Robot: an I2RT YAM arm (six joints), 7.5 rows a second.
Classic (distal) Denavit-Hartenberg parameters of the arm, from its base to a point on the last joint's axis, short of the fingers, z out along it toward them. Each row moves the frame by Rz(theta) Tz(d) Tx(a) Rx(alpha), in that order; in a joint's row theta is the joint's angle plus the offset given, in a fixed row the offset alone. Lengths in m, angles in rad.
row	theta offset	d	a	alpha
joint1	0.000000	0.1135	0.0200	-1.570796
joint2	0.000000	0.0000	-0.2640	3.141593
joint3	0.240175	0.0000	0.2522	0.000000
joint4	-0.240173	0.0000	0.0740	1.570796
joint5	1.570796	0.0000	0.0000	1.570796
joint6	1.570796	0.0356	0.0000	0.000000
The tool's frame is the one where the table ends.
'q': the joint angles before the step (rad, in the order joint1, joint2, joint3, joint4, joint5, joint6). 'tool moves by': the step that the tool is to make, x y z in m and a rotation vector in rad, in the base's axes. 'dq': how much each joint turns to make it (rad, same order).
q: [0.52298 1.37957 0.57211 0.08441 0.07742 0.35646]
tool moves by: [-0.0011 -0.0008 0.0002 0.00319 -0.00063 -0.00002]
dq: [-0.00085 -0.00673 -0.00495 0.00025 -0.00224 0.00130]
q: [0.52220 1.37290 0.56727 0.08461 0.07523 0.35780]
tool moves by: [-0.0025 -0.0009 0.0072 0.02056 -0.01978 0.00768]
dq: [0.00033 -0.03405 -0.00215 -0.00459 -0.01076 0.00127]
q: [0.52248 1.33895 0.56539 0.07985 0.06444 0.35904]
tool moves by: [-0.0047 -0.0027 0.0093 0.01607 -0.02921 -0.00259]
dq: [0.00040 -0.05202 -0.00675 -0.01203 0.00275 0.00137]
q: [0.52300 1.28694 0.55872 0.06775 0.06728 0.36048]
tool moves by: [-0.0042 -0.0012 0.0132 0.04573 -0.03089 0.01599]
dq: [0.00041 -0.05617 0.00334 -0.01045 -0.02689 0.01021]
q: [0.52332 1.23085 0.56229 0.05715 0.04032 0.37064]
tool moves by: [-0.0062 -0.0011 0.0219 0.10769 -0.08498 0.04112]
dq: [-0.00021 -0.08460 -0.00597 0.04864 -0.06171 0.02185]
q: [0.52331 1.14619 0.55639 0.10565 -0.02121 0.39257]
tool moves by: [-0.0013 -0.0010 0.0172 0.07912 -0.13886 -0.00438]
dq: [-0.00029 -0.04493 -0.01871 0.13362 0.00409 0.00083]
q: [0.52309 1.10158 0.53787 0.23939 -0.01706 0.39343]
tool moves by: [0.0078 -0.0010 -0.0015 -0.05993 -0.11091 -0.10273]
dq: [-0.00081 0.03858 -0.01765 0.12602 0.12834 -0.07376]
